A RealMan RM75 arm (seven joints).
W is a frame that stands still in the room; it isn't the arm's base.
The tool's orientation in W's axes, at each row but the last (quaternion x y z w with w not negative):
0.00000 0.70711 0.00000 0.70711
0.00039 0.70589 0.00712 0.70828
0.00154 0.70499 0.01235 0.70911
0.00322 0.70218 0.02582 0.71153
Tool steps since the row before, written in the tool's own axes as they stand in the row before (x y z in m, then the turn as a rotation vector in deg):
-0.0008 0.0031 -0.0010 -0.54 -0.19 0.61
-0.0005 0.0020 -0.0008 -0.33 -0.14 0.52
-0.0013 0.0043 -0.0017 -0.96 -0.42 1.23
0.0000 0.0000 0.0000 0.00 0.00 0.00
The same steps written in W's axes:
-0.0010 0.0031 0.0008 0.61 -0.19 0.54
-0.0008 0.0020 0.0005 0.52 -0.14 0.33
-0.0018 0.0042 0.0014 1.23 -0.42 0.96
0.0000 0.0000 0.0000 0.00 0.00 0.00

